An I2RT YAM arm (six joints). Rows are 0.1 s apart.
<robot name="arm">
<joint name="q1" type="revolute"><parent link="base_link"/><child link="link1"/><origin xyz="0 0 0.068"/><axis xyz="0 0 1"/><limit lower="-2.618" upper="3.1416"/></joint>
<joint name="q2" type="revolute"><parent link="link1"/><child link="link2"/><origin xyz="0.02 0.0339 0.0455" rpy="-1.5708 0 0"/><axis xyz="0 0 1"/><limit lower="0" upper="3.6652"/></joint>
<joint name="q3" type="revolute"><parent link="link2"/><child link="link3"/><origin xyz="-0.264 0 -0.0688" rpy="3.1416 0 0"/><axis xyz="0 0 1"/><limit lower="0" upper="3.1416"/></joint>
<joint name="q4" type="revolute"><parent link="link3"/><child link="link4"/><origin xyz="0.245 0.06 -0.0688"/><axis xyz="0 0 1"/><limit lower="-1.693" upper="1.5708"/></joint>
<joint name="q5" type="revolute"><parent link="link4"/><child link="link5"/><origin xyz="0.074 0.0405 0.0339" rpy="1.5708 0 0"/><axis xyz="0 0 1"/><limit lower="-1.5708" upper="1.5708"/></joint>
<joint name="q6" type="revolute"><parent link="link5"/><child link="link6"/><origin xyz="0.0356 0 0.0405" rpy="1.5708 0 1.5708"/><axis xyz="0 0 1"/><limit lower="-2.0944" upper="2.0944"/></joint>
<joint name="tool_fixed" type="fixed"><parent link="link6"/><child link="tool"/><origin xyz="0 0 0" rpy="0 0 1.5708"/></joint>
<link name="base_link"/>
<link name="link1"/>
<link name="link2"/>
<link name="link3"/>
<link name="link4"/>
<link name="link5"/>
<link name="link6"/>
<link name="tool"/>
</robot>
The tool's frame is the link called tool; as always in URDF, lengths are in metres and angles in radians.
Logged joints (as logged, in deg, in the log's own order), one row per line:
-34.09, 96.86, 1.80, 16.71, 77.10, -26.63
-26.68, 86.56, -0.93, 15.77, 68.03, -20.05
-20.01, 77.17, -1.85, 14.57, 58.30, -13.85
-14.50, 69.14, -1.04, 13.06, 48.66, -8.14
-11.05, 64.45, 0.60, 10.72, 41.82, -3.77
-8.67, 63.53, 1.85, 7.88, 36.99, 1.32
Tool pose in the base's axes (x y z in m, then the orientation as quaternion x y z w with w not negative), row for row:
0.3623, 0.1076, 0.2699, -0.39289, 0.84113, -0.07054, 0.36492
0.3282, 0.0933, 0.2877, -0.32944, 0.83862, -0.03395, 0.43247
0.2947, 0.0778, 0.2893, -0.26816, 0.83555, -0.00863, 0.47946
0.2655, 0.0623, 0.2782, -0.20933, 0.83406, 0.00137, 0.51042
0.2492, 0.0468, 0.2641, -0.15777, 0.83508, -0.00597, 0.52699
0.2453, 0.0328, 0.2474, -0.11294, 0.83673, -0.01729, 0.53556
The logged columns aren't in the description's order. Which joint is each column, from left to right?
Columns, left to right: q6, q2, q5, q1, q3, q4.
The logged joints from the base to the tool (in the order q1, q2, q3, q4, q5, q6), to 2 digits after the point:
16.71, 96.86, 77.10, -26.63, 1.80, -34.09
15.77, 86.56, 68.03, -20.05, -0.93, -26.68
14.57, 77.17, 58.30, -13.85, -1.85, -20.01
13.06, 69.14, 48.66, -8.14, -1.04, -14.50
10.72, 64.45, 41.82, -3.77, 0.60, -11.05
7.88, 63.53, 36.99, 1.32, 1.85, -8.67

